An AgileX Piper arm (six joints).
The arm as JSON. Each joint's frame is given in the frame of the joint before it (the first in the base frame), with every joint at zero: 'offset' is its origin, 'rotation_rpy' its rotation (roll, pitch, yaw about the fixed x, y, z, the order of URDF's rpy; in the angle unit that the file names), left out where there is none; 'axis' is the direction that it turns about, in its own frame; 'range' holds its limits. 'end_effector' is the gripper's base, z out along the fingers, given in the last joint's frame.
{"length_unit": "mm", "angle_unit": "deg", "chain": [
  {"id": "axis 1", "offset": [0.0, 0.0, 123.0], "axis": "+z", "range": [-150.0, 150.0]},
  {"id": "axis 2", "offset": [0.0, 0.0, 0.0], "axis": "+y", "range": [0.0, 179.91]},
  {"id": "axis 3", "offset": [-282.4, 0.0, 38.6], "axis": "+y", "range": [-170.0, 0.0]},
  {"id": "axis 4", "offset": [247.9, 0.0, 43.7], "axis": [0.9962, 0.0, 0.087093], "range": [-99.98, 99.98]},
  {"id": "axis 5", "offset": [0.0, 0.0, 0.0], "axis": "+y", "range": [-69.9, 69.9]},
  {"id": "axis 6", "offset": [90.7, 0.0, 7.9], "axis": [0.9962, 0.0, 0.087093], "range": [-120.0, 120.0]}
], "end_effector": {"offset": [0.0, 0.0, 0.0], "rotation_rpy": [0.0, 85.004, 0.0]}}
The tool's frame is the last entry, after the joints.
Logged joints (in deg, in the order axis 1, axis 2, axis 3, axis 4, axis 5, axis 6), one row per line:
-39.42 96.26 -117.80 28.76 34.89 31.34
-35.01 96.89 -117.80 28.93 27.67 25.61
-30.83 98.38 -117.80 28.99 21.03 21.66
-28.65 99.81 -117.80 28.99 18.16 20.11
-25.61 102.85 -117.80 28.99 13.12 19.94
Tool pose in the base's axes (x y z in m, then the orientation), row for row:
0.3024 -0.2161 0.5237 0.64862 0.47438 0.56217 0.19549
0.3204 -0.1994 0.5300 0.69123 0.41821 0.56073 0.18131
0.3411 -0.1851 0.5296 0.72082 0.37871 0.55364 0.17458
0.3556 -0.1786 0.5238 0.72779 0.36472 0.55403 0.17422
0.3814 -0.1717 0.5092 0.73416 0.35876 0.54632 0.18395
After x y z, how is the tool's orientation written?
As a quaternion, w x y z.
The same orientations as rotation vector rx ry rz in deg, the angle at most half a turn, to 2 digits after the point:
61.78 73.22 25.46
53.56 71.81 23.22
47.95 70.10 22.10
46.05 69.96 22.00
45.19 68.82 23.17

